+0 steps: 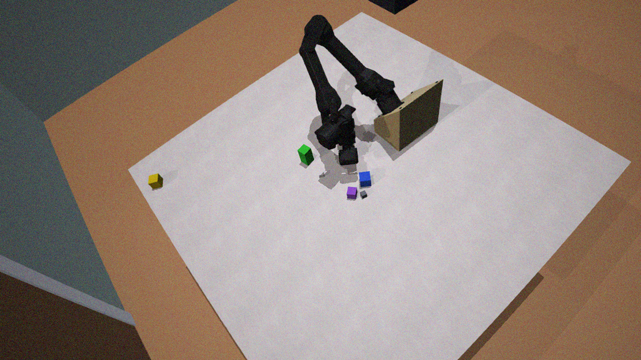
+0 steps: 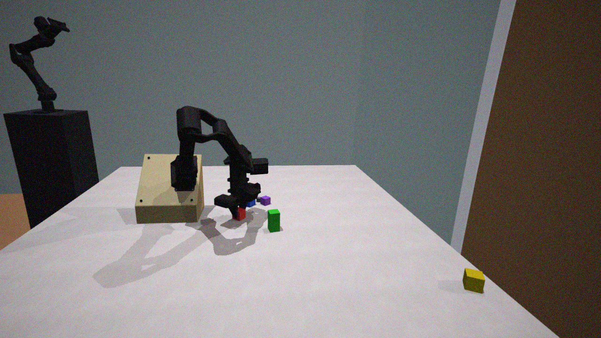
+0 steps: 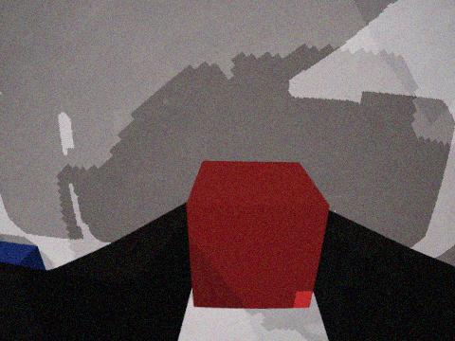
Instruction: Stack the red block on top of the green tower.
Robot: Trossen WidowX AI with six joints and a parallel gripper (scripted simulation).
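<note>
Right now my gripper tip is 30 mm short of the blue cube, 120 mm to the right of it and 10 mm below it. Also, from my gripper tip: purple cube: 100 mm ahead, 130 mm to the left, 10 mm above; red block: 10 mm above; small grey cube: 70 mm ahead, 160 mm to the left.
</note>
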